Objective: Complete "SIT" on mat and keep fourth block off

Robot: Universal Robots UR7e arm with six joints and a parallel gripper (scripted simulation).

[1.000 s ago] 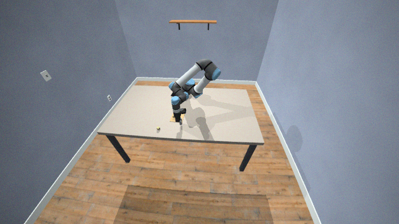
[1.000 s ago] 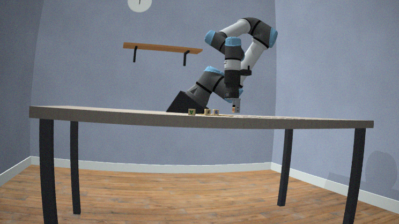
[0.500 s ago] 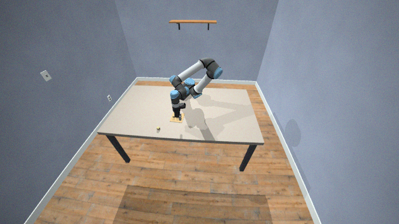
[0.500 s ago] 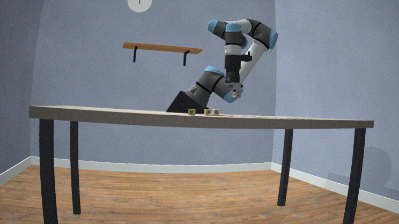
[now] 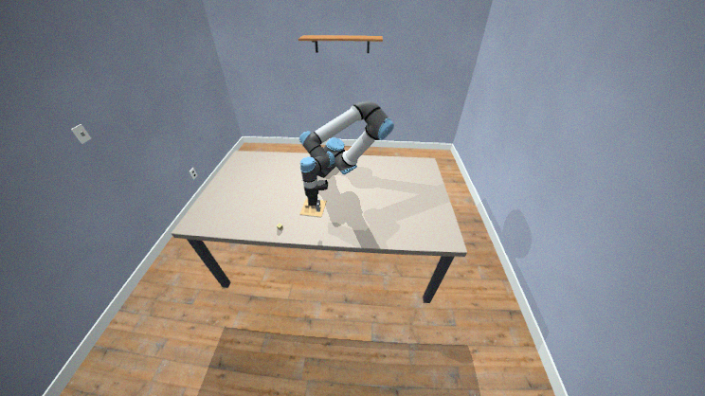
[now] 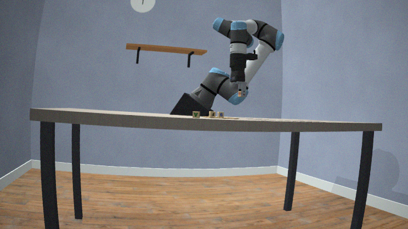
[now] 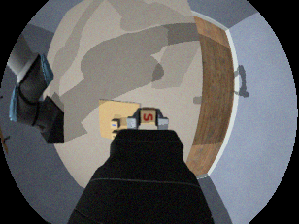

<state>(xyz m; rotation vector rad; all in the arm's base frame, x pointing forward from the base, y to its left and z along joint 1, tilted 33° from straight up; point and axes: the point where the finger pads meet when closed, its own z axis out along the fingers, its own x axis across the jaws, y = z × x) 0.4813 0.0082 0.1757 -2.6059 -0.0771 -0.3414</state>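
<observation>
Right now the mat is 100 mm behind my hand, 70 mm to the right of it and 120 mm below it. From my hand the other things lie so: orange block (10 mm below).
</observation>
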